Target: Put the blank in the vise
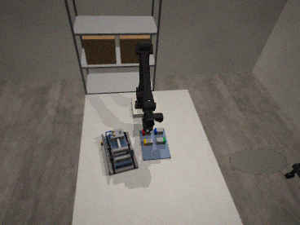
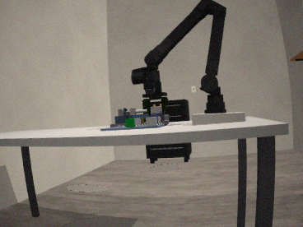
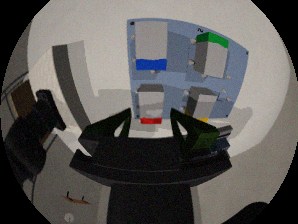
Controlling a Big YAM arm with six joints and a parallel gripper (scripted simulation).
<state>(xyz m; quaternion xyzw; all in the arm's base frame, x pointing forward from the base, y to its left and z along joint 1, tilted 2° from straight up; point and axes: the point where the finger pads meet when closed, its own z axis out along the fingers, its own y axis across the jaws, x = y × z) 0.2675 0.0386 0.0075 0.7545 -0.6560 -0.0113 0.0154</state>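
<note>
My gripper is now 3 cm above the red-ended blank. Also, from my hand: yellow-ended blank: 9 cm ahead, 1 cm to the left, 3 cm below; then blue-ended blank: 1 cm behind, 9 cm to the left, 3 cm below; then blue plate: 8 cm ahead, 6 cm to the left, 5 cm below.
</note>
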